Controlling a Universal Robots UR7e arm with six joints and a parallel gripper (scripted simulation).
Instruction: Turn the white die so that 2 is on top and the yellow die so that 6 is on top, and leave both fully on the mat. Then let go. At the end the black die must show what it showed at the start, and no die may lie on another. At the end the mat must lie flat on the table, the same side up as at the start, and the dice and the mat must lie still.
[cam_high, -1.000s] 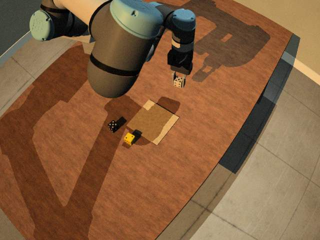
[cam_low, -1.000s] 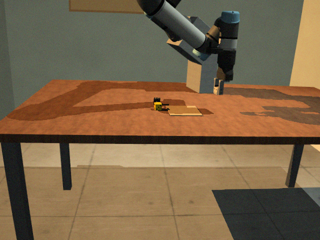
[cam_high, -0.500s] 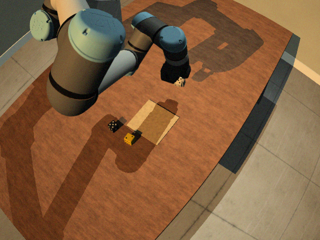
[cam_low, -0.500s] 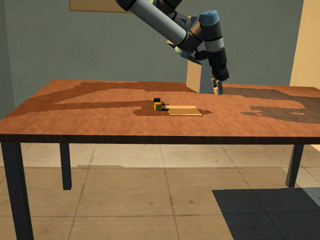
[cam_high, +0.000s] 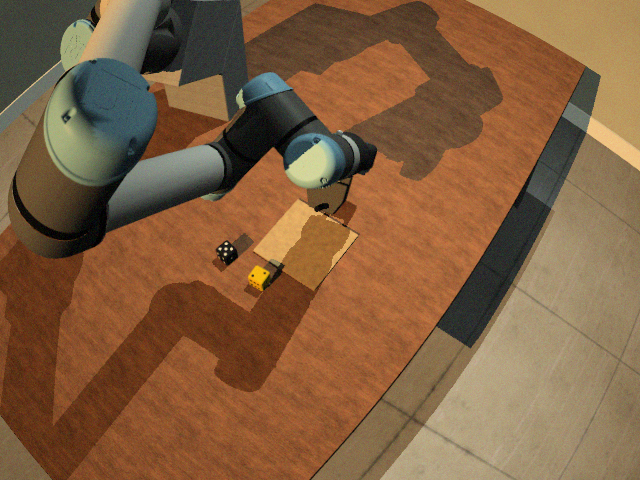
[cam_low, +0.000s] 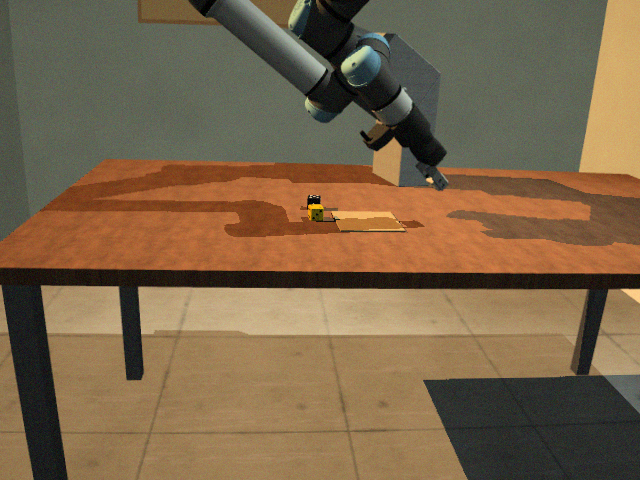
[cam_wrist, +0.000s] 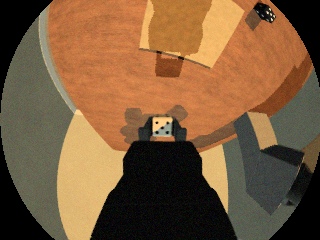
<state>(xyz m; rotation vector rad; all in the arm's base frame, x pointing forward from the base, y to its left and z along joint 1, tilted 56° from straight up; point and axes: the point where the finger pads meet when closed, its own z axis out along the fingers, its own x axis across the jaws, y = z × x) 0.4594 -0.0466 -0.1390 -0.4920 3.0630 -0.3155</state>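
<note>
My gripper is now right at the white die. The rest, counted from my hand: yellow die 260 mm to the right, 90 mm below, 40 mm behind; then tan mat 140 mm to the right, 100 mm below, 20 mm behind; then black die 250 mm to the right, 120 mm behind, 90 mm below.
</note>
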